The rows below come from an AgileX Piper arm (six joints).
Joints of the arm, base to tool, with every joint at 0 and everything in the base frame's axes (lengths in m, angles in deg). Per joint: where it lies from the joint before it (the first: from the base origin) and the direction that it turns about. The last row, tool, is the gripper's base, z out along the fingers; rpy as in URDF.
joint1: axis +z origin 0 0 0.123
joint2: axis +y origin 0 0 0
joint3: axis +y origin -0.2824 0 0.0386
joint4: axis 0.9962 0 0.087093 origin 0.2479 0 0.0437
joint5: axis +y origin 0 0 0
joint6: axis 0.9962 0 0.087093 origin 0.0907 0 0.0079
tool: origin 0 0 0 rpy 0 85.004 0
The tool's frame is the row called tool.
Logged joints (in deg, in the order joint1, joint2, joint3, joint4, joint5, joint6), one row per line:
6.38 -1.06 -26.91 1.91 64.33 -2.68
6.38 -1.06 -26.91 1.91 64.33 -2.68
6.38 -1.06 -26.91 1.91 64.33 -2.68
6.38 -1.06 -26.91 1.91 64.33 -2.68
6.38 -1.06 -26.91 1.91 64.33 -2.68
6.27 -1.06 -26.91 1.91 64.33 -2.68
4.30 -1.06 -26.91 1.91 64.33 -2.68
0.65 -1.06 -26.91 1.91 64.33 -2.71
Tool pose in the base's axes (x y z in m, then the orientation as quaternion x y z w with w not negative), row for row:
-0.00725 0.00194 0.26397 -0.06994 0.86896 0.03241 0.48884
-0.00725 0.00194 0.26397 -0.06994 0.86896 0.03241 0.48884
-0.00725 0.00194 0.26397 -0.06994 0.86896 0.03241 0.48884
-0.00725 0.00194 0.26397 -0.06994 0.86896 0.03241 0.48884
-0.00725 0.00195 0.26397 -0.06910 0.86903 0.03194 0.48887
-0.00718 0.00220 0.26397 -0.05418 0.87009 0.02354 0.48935
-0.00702 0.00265 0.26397 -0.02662 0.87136 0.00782 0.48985
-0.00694 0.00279 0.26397 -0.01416 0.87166 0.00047 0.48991
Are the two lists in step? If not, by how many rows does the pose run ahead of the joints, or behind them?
The pose runs 1 row ahead of the joints: the pose in row i belongs to the joints in row i + 1.
